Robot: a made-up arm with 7 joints.
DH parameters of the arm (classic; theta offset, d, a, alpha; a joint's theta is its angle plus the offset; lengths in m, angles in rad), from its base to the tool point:
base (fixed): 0.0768 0 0.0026 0
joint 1: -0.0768 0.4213 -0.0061 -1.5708
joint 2: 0 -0.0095 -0.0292 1.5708
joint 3: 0 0.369 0.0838 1.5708
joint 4: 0 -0.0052 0.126 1.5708
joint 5: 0 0.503 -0.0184 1.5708
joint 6: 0 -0.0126 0.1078 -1.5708
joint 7: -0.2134 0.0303 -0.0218 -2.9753
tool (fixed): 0.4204 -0.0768 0 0
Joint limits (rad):
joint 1: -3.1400..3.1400
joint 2: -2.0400..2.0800
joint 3: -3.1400..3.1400
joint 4: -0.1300..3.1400
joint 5: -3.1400..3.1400
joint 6: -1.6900..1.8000
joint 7: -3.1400..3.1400
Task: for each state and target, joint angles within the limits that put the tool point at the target. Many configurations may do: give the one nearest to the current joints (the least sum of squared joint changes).
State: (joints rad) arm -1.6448 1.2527 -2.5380 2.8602 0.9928 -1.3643 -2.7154
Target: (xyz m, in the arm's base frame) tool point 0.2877 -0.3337 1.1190
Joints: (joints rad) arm -1.0361 0.7001 -2.5917 2.8931 1.0327 -1.2273 -2.7086
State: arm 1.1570 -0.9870 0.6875 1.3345 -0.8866 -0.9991 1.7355
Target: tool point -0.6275 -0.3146 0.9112
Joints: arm 1.1801 -1.1608 0.8461 1.7562 -0.7793 -0.7607 1.7443
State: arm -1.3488 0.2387 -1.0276 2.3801 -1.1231 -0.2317 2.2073
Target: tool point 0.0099 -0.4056 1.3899
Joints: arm -1.1042 0.2505 -1.0419 2.7060 -0.9573 0.4713 2.3984
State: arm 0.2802 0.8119 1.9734 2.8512 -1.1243 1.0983 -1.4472
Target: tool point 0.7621 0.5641 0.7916
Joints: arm 0.4517 1.1975 1.9035 2.8233 -1.1087 1.2052 -1.4268
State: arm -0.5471 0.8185 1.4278 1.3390 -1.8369 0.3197 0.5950
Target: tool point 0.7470 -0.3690 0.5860
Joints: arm -1.3083 0.7260 1.0346 1.5907 -1.8406 0.3426 0.5751
